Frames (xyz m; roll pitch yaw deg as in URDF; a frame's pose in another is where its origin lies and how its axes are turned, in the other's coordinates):
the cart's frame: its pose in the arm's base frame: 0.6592 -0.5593 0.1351 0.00 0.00 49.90
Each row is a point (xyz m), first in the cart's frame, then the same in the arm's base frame.
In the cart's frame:
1: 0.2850 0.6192 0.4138
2: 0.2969 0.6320 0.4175
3: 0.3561 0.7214 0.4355
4: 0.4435 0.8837 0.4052
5: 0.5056 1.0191 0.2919
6: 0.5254 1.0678 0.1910
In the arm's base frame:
1: 0.3691 0.0575 0.5489
2: 0.3670 0.0749 0.5526
3: 0.3368 0.1778 0.5706
4: 0.2689 0.3492 0.5403
5: 0.2053 0.4839 0.4270
6: 0.1808 0.5304 0.3261

